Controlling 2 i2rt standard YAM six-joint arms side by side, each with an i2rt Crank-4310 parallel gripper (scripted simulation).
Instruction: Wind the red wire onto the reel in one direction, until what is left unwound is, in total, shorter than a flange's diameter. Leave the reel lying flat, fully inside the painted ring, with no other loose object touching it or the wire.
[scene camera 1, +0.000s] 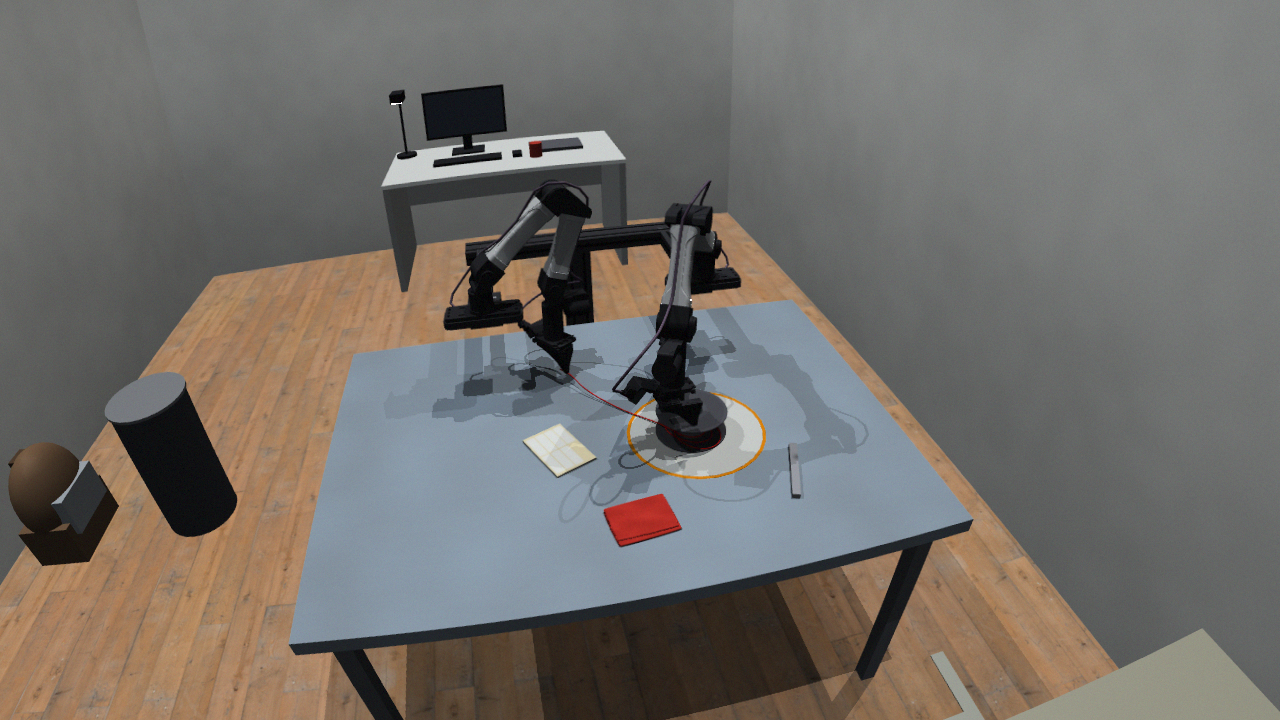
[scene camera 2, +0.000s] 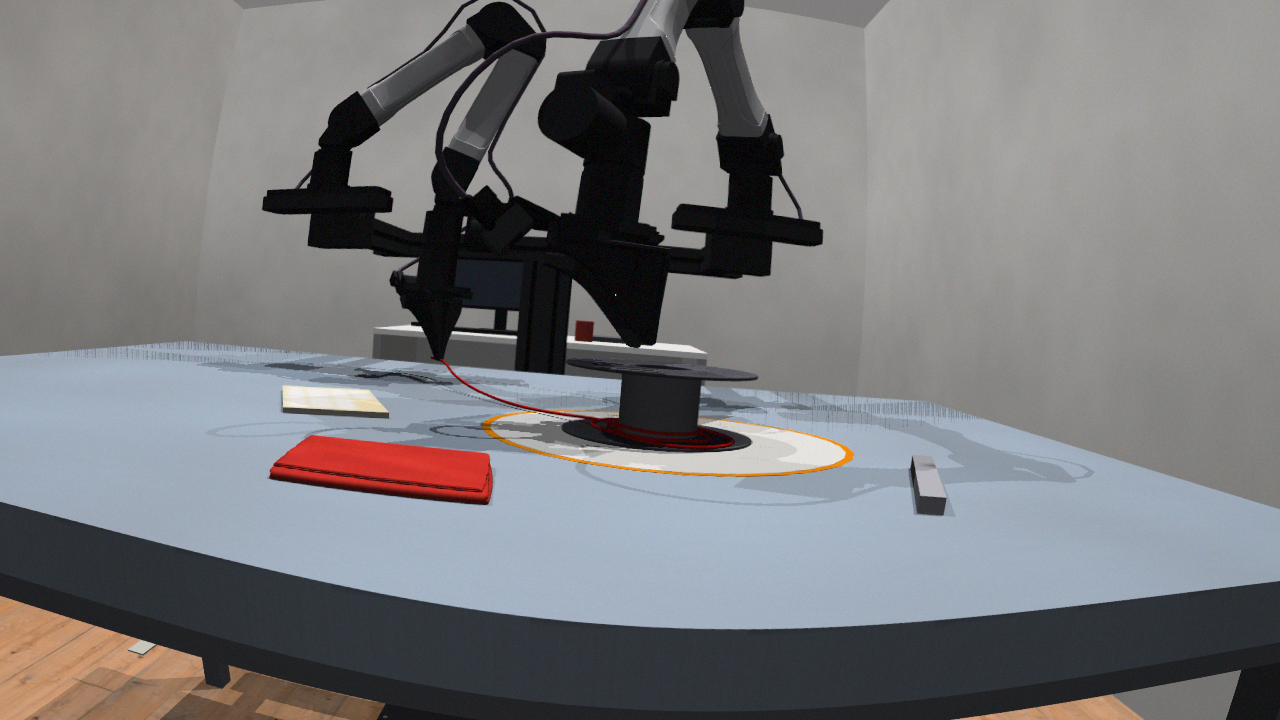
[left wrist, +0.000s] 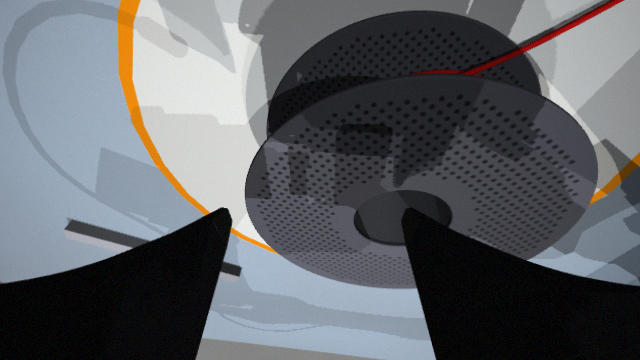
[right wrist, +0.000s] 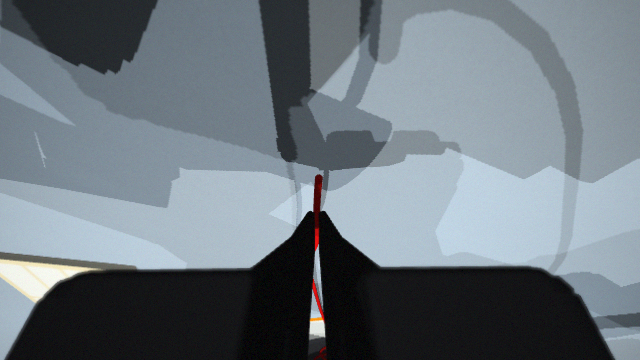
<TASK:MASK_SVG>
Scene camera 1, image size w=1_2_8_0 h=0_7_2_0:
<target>my left gripper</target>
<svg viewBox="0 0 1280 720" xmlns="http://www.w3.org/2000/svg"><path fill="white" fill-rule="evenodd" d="M653 378L651 381L655 381L654 385L659 386L657 389L662 390L660 393L653 393L654 399L659 404L659 410L663 413L677 414L690 425L697 426L703 402L700 398L684 400L685 393L691 392L694 394L696 392L695 384L689 377L685 377L685 364L681 366L676 379L671 383L661 383Z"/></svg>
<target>my right gripper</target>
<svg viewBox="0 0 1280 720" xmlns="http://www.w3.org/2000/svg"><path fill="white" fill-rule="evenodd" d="M543 321L543 334L540 333L539 336L535 336L532 341L545 350L558 363L563 372L568 374L573 354L572 343L576 341L576 337L564 332L563 320L558 324L549 324Z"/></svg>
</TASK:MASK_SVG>
